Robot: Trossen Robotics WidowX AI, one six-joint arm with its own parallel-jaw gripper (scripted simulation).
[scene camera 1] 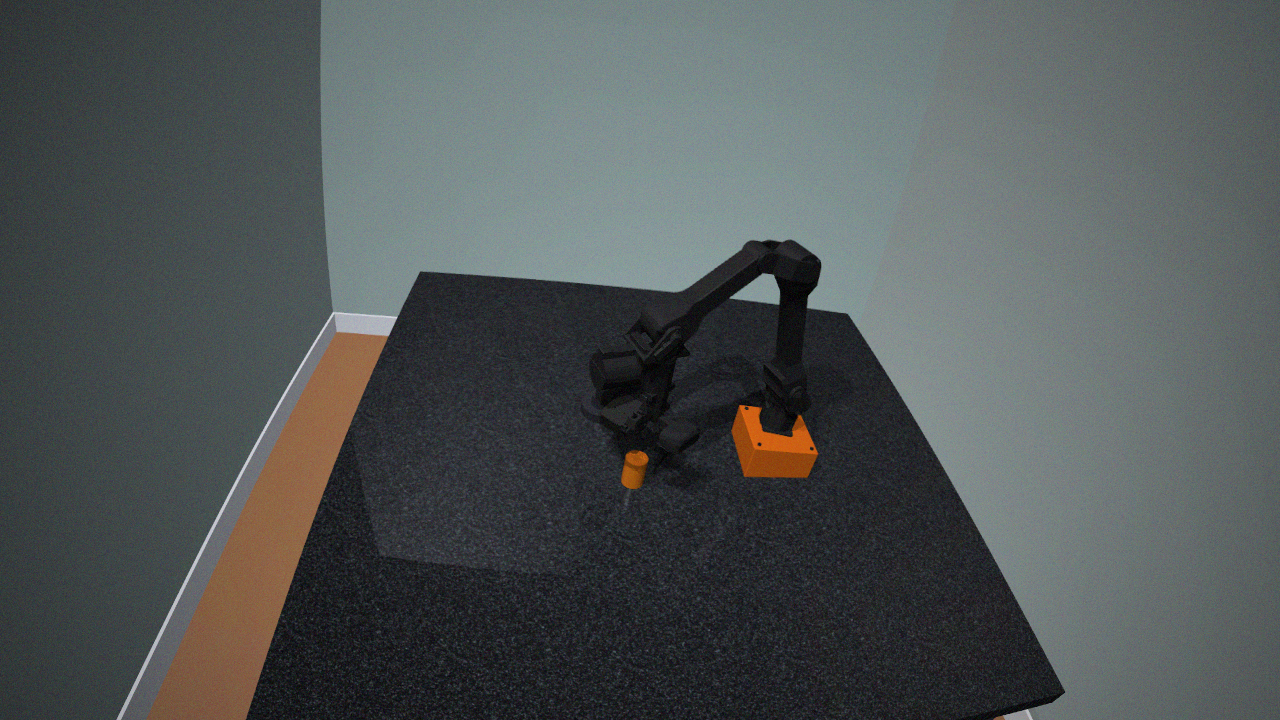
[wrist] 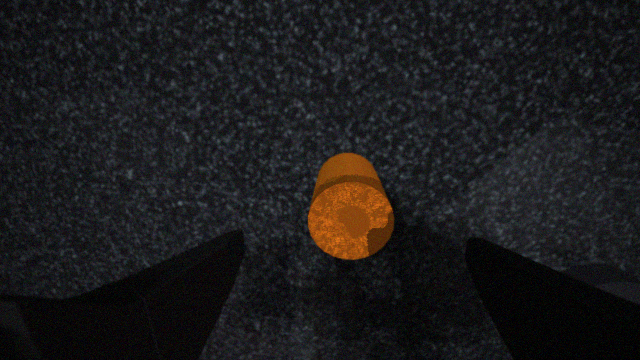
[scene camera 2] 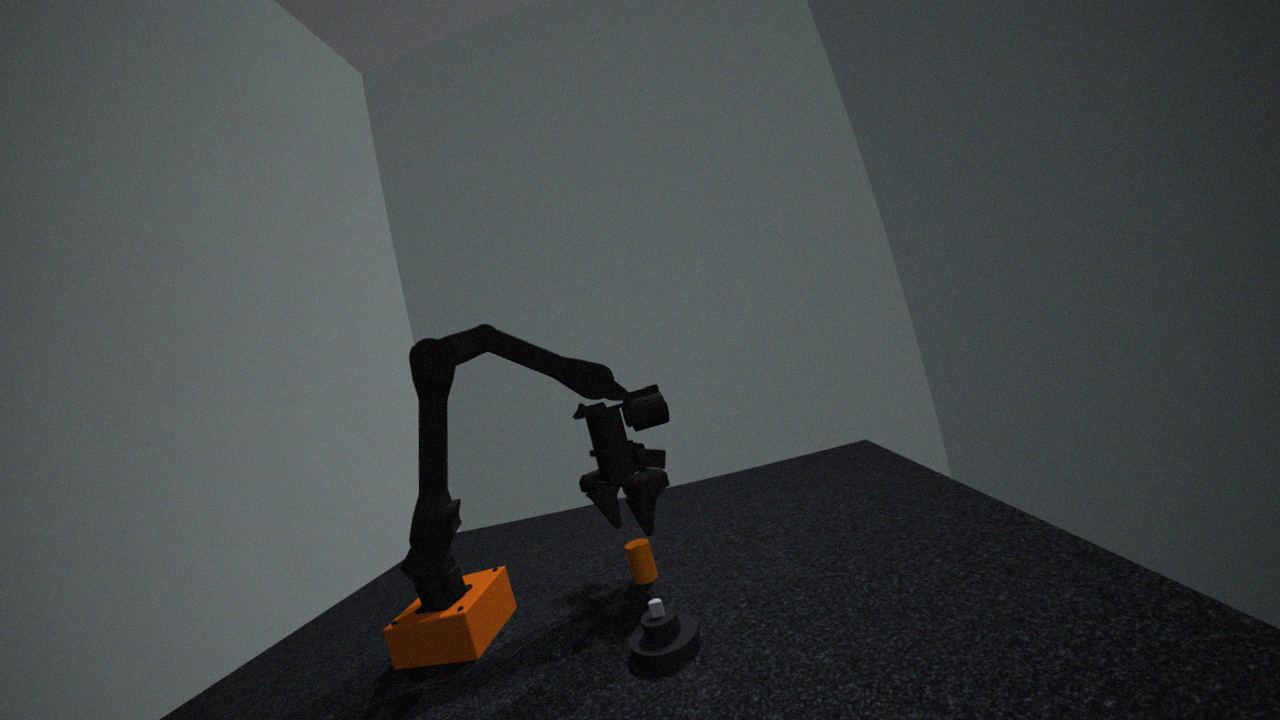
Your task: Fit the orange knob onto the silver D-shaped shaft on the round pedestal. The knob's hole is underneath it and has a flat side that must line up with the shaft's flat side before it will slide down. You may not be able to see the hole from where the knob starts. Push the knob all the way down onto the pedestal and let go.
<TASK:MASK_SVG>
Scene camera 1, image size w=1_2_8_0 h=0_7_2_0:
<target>orange knob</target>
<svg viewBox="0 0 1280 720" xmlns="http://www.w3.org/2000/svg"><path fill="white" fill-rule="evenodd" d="M632 450L625 456L621 483L629 489L638 489L643 485L649 460L644 452Z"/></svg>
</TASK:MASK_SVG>
